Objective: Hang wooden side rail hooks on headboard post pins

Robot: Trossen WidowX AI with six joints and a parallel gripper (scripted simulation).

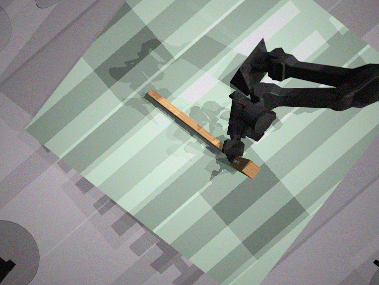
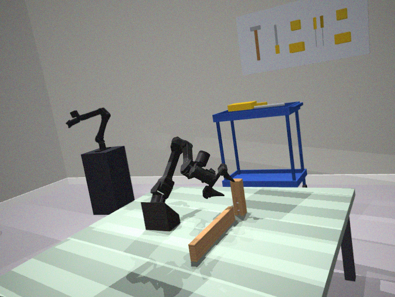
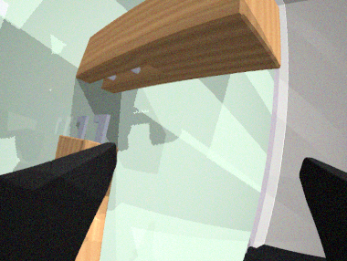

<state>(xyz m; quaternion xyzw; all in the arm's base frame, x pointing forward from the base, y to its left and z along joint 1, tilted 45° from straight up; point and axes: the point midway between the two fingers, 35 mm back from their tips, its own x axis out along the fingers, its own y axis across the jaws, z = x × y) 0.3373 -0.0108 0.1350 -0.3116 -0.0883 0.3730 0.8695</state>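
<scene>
My gripper tip is 1 cm short of the headboard post, 8 cm to the right of it and 8 cm above it.
</scene>
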